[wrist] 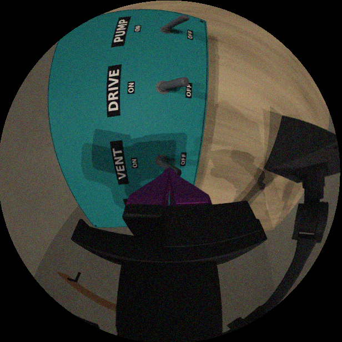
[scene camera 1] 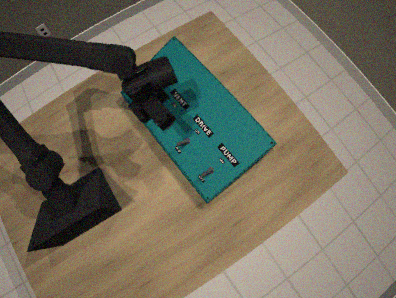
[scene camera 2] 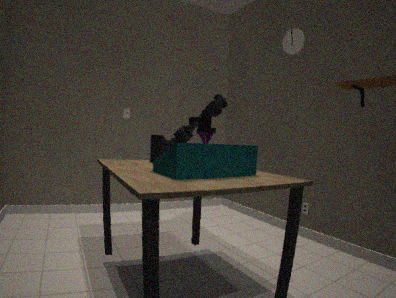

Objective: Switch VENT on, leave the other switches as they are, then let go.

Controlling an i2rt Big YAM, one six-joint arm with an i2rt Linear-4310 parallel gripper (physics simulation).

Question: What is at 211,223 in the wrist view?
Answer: The gripper.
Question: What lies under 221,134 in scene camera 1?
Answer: A teal switch panel.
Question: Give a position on a teal switch panel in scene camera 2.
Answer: At 182,161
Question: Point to a teal switch panel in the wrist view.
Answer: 111,123
